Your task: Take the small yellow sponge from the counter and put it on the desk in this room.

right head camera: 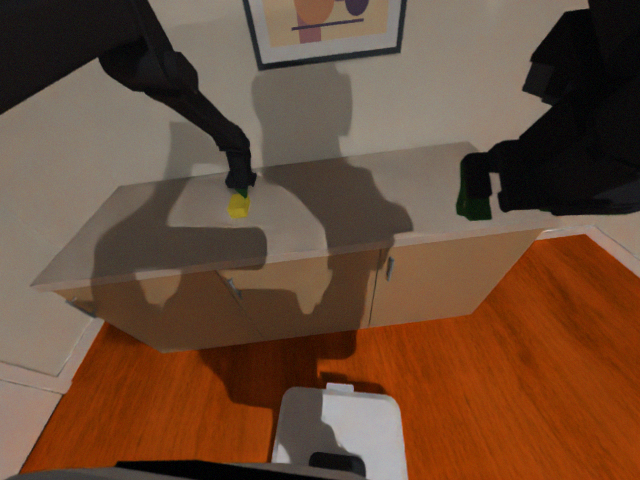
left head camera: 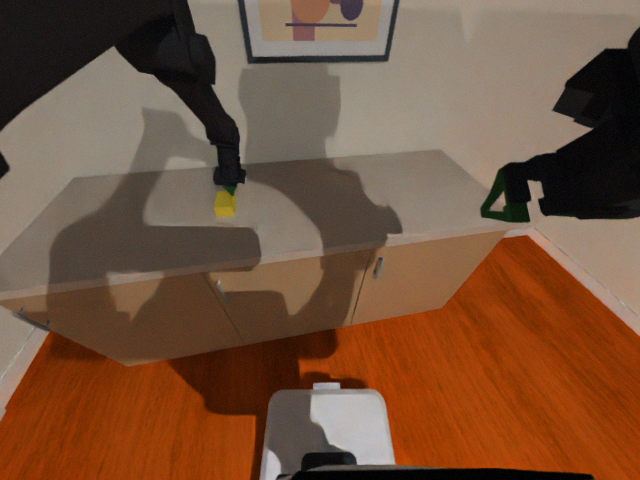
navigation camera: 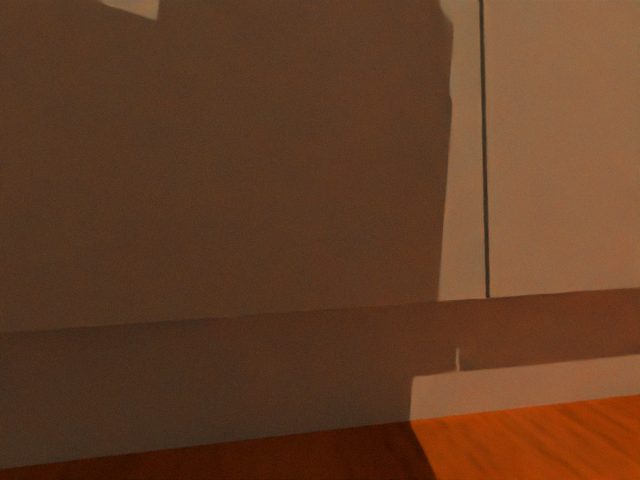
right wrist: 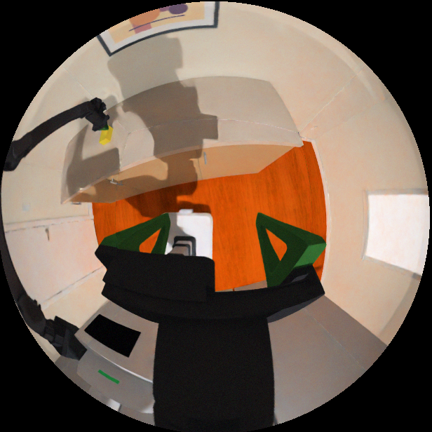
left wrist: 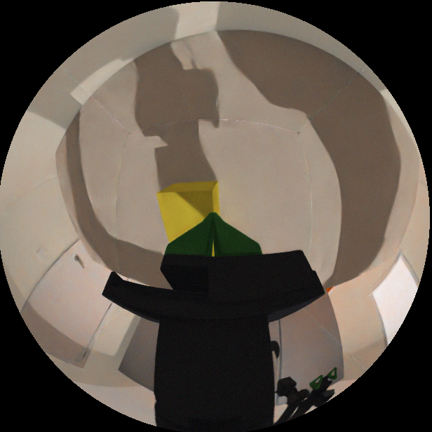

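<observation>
The small yellow sponge lies on the grey counter top, towards its left part. My left gripper stands just behind the sponge with its green fingers shut together and nothing between them. In the left wrist view the shut fingertips touch the near right edge of the sponge, which sits ahead and slightly left of them. My right gripper is open and empty, held in the air off the counter's right end; its spread fingers show in the right wrist view.
The counter is a low cabinet with doors and small handles against a cream wall. A framed picture hangs above it. My white base stands on the orange wood floor in front.
</observation>
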